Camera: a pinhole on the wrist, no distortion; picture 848 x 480 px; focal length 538.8 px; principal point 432.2 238.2 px. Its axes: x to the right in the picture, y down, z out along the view. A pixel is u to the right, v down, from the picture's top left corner.
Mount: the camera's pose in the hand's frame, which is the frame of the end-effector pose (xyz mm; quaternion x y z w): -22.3 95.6 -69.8 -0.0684 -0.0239 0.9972 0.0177
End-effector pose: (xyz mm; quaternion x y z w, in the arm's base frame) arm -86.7 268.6 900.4 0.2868 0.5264 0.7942 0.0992
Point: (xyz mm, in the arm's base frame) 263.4 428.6 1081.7
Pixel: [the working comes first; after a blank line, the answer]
In the camera's frame: 66.9 -66.7 452.0

512 159
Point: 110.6 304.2 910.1
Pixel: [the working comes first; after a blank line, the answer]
In the camera's frame: 86.3 66.7 228.2

636 396
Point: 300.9 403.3 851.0
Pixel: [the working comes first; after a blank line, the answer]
In the camera's frame: 190.2 130.0 414.6

679 407
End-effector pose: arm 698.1 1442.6 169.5 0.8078 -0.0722 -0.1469 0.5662
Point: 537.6 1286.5 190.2
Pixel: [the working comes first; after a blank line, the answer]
In the camera's frame: 52.2 19.9 264.8

538 279
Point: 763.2 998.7 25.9
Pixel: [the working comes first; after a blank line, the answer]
In the camera's frame: -298.9 40.0 457.3

80 285
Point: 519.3 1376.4 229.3
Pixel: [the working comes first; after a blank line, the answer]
In the camera's frame: 112.5 21.4 185.4

759 300
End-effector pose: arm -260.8 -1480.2 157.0 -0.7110 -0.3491 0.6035 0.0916
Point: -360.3 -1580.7 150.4
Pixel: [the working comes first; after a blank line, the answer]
In the camera's frame: 7.6 47.5 198.0

453 367
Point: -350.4 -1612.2 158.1
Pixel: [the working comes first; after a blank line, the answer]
In the camera's frame: 33.5 25.5 198.5

523 307
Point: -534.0 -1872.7 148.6
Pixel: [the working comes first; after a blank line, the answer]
In the camera's frame: 158.9 -108.7 459.1

619 111
